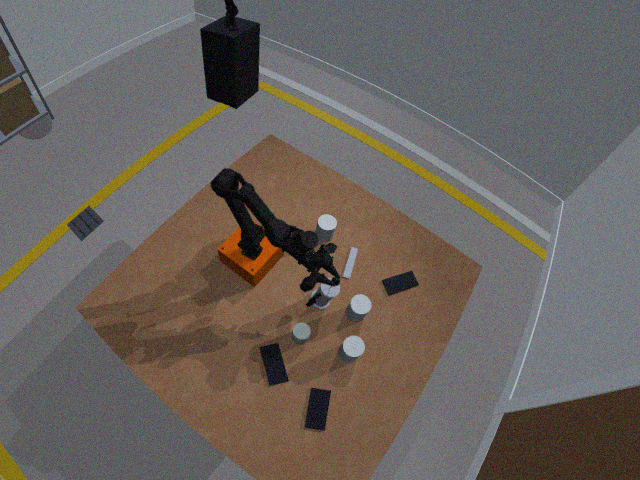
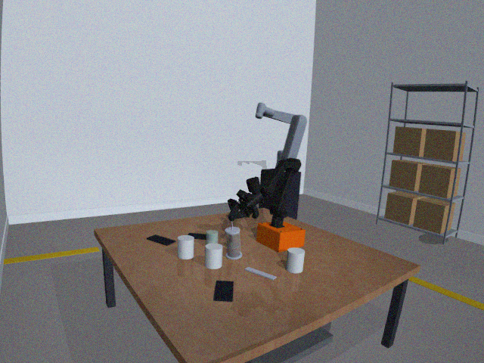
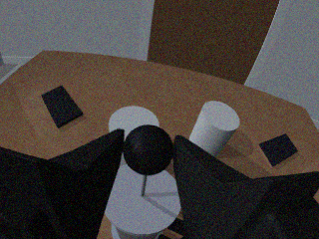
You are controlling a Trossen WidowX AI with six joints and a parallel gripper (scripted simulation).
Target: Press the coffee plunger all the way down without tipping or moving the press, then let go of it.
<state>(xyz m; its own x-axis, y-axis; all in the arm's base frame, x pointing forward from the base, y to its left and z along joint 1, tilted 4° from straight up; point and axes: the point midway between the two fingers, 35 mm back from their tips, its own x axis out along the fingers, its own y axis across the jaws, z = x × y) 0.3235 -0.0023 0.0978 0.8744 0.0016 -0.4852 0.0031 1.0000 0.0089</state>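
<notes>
Now: the coffee press 100 mm below my gripper tip, 30 mm behind it and 10 mm to the right of it. Also, from my gripper tip: pale green cup (170 mm to the right, 170 mm below, 30 mm behind); white bar (210 mm to the left, 210 mm below).
</notes>
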